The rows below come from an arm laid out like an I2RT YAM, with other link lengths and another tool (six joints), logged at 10 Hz.
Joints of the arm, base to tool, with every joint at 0 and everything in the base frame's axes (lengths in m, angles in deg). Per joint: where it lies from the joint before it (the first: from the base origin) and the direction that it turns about. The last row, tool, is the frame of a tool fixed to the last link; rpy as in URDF.
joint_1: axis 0 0 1 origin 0.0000 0.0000 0.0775
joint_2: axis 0 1 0 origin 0.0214 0.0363 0.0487
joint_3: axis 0 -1 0 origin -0.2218 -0.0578 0.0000
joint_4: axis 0 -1 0 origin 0.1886 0.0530 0.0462
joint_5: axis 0 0 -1 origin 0.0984 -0.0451 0.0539
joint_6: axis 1 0 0 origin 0.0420 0.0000 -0.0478
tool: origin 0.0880 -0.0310 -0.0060 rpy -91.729 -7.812 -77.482
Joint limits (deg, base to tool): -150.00..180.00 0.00..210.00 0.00..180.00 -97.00..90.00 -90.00..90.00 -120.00..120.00
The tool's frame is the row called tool.
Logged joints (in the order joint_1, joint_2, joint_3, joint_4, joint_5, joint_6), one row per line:
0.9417, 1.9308, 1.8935, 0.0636, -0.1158, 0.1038
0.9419, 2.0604, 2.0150, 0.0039, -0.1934, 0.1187
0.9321, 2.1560, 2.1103, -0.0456, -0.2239, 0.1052
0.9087, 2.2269, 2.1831, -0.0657, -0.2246, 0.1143
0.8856, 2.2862, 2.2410, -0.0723, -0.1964, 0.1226
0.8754, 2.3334, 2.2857, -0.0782, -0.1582, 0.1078
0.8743, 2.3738, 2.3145, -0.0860, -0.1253, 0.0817
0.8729, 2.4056, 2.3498, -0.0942, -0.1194, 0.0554
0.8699, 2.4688, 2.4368, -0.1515, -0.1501, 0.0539
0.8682, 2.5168, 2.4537, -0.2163, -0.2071, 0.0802
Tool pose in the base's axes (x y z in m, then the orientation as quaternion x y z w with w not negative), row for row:
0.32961, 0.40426, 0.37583, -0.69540, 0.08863, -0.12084, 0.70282
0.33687, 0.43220, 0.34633, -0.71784, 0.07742, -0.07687, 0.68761
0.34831, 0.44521, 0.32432, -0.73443, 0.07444, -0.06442, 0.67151
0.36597, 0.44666, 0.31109, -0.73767, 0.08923, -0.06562, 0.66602
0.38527, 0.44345, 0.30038, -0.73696, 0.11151, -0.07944, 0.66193
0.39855, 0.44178, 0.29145, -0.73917, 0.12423, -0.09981, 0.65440
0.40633, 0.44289, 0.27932, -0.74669, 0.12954, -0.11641, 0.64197
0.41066, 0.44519, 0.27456, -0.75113, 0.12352, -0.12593, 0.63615
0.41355, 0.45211, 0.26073, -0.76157, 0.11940, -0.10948, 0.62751
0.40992, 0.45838, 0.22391, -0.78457, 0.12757, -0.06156, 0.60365
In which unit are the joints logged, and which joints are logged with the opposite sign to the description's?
The joints are logged in radians. Opposite sign: none.
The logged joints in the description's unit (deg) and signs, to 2 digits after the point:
53.96, 110.63, 108.49, 3.64, -6.63, 5.95
53.97, 118.05, 115.45, 0.22, -11.08, 6.80
53.41, 123.53, 120.91, -2.61, -12.83, 6.03
52.06, 127.59, 125.08, -3.76, -12.87, 6.55
50.74, 130.99, 128.40, -4.14, -11.25, 7.02
50.16, 133.69, 130.96, -4.48, -9.06, 6.18
50.09, 136.01, 132.61, -4.93, -7.18, 4.68
50.01, 137.83, 134.63, -5.40, -6.84, 3.17
49.84, 141.45, 139.62, -8.68, -8.60, 3.09
49.74, 144.20, 140.59, -12.39, -11.87, 4.60

